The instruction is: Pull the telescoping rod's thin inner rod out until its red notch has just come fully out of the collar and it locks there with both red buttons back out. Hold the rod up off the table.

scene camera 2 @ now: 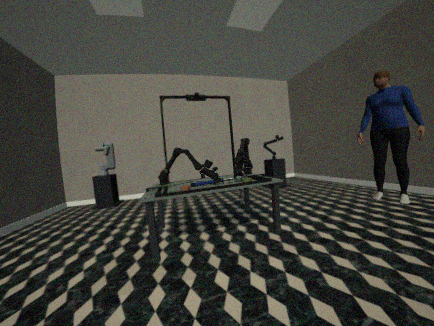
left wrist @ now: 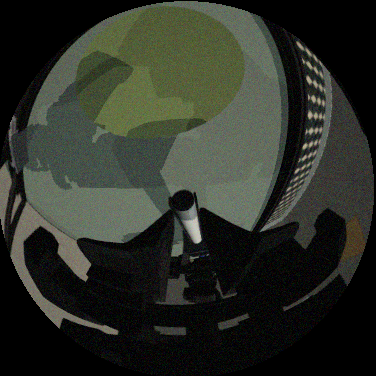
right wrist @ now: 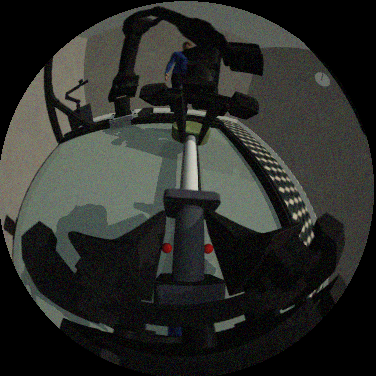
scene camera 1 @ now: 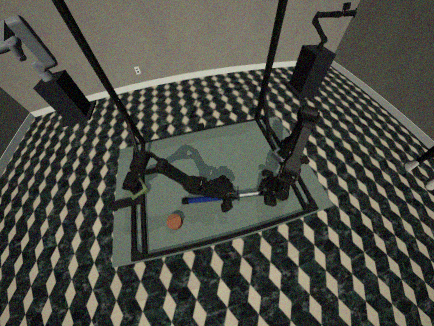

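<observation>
The rod is held level, off the table. Its blue handle [scene camera 1: 202, 200] [scene camera 2: 201, 183] [right wrist: 174, 331] is at the picture's left in scene camera 1. The dark grey collar [right wrist: 188, 245] has a red button [right wrist: 167, 248] sticking out on one side and another red button [right wrist: 208, 248] on the other. The whitish inner rod [scene camera 1: 247, 194] [left wrist: 195, 232] [right wrist: 190, 167] extends from the collar. No red notch shows on it. My right gripper [scene camera 1: 230, 196] [right wrist: 185, 214] is shut on the collar, fingers on both sides. My left gripper [left wrist: 186, 212] [right wrist: 189, 143] is shut on the inner rod near its dark end [left wrist: 183, 200].
A yellow-green disc [left wrist: 165, 30] [right wrist: 177, 132] lies on the table below my left gripper. An orange disc [scene camera 1: 174, 221] [scene camera 2: 186, 188] lies near the table's front left in scene camera 1. Black frame posts stand at the table's back corners. A person [scene camera 2: 394, 120] stands off to the right.
</observation>
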